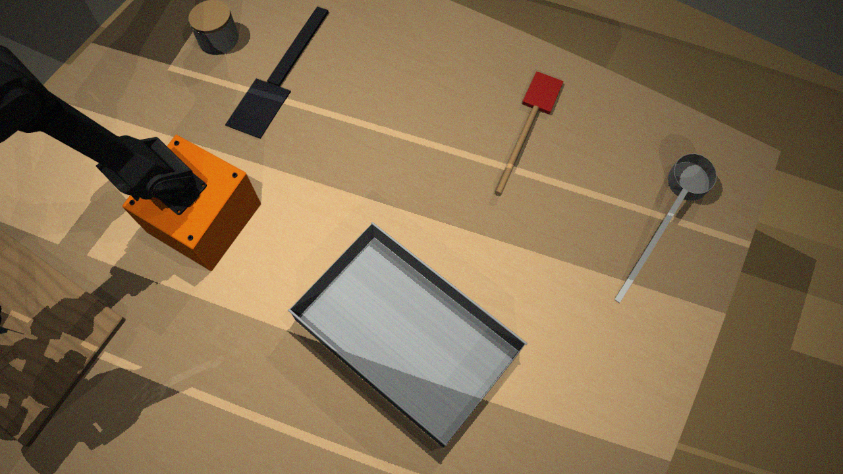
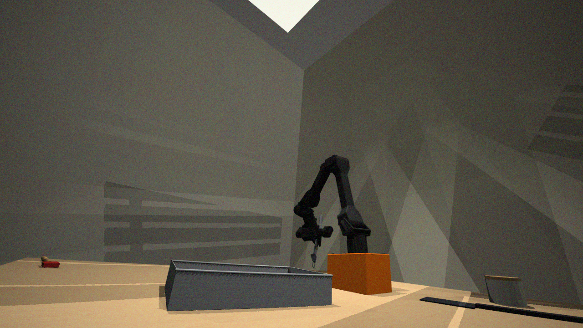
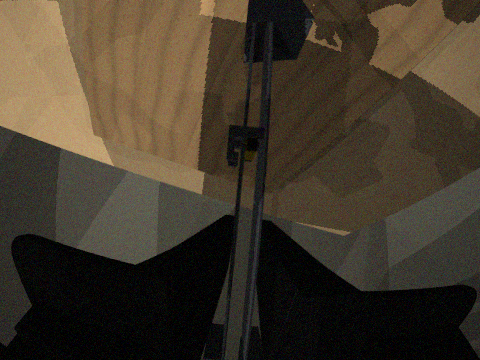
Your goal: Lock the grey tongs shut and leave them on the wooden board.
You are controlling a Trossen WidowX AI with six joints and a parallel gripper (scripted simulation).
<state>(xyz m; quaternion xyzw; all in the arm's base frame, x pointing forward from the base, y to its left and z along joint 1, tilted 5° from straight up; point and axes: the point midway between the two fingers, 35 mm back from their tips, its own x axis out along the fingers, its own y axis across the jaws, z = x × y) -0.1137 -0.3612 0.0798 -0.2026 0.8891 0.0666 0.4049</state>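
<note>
My gripper tip is now 130 mm above the wooden board and 30 mm to the right of it. Also, from my gripper tip: black spatula 680 mm to the left, 130 mm below, 40 mm ahead; then grey roasting tin 540 mm ahead, 430 mm to the left, 110 mm below; then lidded pot 670 mm to the left, 130 mm behind, 100 mm below.
</note>
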